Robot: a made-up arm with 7 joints. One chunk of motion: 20 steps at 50 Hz.
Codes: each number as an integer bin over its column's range. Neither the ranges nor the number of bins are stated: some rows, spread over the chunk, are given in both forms.
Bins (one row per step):
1: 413 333 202 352 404 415 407
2: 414 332 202 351 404 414 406
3: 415 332 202 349 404 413 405
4: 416 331 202 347 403 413 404
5: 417 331 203 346 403 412 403
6: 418 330 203 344 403 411 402
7: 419 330 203 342 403 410 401
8: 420 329 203 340 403 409 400
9: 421 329 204 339 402 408 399
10: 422 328 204 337 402 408 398
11: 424 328 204 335 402 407 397
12: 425 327 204 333 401 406 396
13: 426 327 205 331 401 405 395
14: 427 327 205 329 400 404 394
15: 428 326 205 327 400 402 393
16: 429 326 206 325 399 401 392
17: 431 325 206 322 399 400 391
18: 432 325 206 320 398 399 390
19: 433 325 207 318 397 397 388
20: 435 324 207 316 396 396 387
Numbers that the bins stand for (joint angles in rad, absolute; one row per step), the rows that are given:
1: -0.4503 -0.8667 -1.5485 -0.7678 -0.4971 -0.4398 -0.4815
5: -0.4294 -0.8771 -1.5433 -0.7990 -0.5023 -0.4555 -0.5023
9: -0.4086 -0.8875 -1.5381 -0.8354 -0.5075 -0.4763 -0.5231
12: -0.3878 -0.8979 -1.5381 -0.8667 -0.5127 -0.4867 -0.5387
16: -0.3670 -0.9031 -1.5277 -0.9083 -0.5231 -0.5127 -0.5596
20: -0.3357 -0.9135 -1.5225 -0.9552 -0.5387 -0.5387 -0.5856
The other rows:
2: -0.4450 -0.8719 -1.5485 -0.7730 -0.4971 -0.4450 -0.4867
3: -0.4398 -0.8719 -1.5485 -0.7834 -0.4971 -0.4503 -0.4919
4: -0.4346 -0.8771 -1.5485 -0.7938 -0.5023 -0.4503 -0.4971
6: -0.4242 -0.8823 -1.5433 -0.8094 -0.5023 -0.4607 -0.5075
7: -0.4190 -0.8823 -1.5433 -0.8198 -0.5023 -0.4659 -0.5127
8: -0.4138 -0.8875 -1.5433 -0.8302 -0.5023 -0.4711 -0.5179
10: -0.4034 -0.8927 -1.5381 -0.8458 -0.5075 -0.4763 -0.5283
11: -0.3930 -0.8927 -1.5381 -0.8563 -0.5075 -0.4815 -0.5335
13: -0.3826 -0.8979 -1.5329 -0.8771 -0.5127 -0.4919 -0.5439
14: -0.3774 -0.8979 -1.5329 -0.8875 -0.5179 -0.4971 -0.5491
15: -0.3722 -0.9031 -1.5329 -0.8979 -0.5179 -0.5075 -0.5544
17: -0.3566 -0.9083 -1.5277 -0.9239 -0.5231 -0.5179 -0.5648
18: -0.3514 -0.9083 -1.5277 -0.9343 -0.5283 -0.5231 -0.5700
19: -0.3461 -0.9083 -1.5225 -0.9447 -0.5335 -0.5335 -0.5804

